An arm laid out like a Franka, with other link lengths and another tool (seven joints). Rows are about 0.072 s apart.
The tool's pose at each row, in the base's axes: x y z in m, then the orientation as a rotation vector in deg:
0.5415, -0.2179, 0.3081, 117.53, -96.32, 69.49
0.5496, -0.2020, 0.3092, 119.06, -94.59, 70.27
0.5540, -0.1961, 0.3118, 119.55, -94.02, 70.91
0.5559, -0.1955, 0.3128, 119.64, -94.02, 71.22
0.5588, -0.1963, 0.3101, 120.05, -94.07, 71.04
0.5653, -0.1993, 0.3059, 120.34, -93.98, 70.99
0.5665, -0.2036, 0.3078, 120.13, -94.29, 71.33
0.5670, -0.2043, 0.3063, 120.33, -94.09, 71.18
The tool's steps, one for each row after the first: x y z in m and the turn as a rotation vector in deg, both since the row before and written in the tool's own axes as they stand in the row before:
-0.0105, -0.0127, -0.0071, 1.18, -0.15, -1.20
-0.0022, -0.0067, -0.0032, 0.64, 0.05, -0.30
0.0003, -0.0022, -0.0001, 0.25, 0.02, 0.06
-0.0013, -0.0014, 0.0036, 0.11, -0.33, -0.05
-0.0007, -0.0033, 0.0076, 0.12, -0.17, -0.10
0.0044, -0.0001, 0.0020, 0.14, 0.12, 0.32
-0.0006, 0.0003, 0.0016, -0.01, -0.10, -0.19

